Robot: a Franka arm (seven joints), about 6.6 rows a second.
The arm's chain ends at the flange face. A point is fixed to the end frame.
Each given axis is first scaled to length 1.
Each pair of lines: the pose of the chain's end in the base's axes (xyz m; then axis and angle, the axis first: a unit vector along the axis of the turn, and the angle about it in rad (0 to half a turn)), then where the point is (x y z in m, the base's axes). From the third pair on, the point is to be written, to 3 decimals.
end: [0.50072 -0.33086 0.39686 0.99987 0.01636 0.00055 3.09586]
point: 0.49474 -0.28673 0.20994
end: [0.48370 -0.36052 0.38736 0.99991 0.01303 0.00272 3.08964]
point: 0.47886 -0.31751 0.20014
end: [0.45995 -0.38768 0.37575 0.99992 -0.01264 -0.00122 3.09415]
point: 0.456 -0.344 0.189
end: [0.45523 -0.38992 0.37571 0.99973 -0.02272 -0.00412 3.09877]
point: 0.451 -0.345 0.189
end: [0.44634 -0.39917 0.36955 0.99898 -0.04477 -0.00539 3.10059]
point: 0.444 -0.354 0.183
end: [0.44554 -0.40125 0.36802 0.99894 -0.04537 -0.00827 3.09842]
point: 0.442 -0.356 0.181
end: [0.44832 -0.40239 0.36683 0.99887 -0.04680 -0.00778 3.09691]
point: 0.445 -0.358 0.180
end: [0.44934 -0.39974 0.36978 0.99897 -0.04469 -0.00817 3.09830]
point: 0.446 -0.355 0.183
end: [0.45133 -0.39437 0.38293 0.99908 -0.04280 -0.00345 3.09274]
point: 0.450 -0.350 0.196
